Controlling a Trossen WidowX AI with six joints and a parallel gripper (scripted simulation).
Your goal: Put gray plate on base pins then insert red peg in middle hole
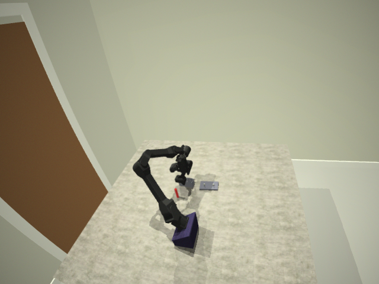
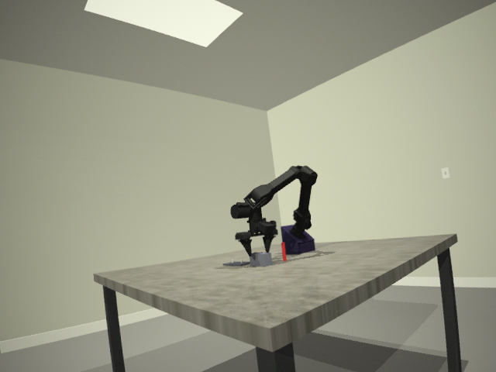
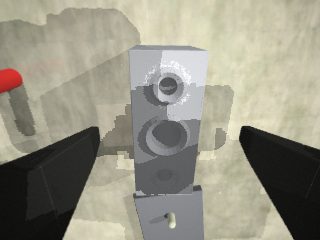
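The gray plate is 1 cm below my gripper tip. Also, from my gripper tip: pin base: 15 cm to the right, 4 cm below; then red peg: 12 cm behind, 3 cm to the left.
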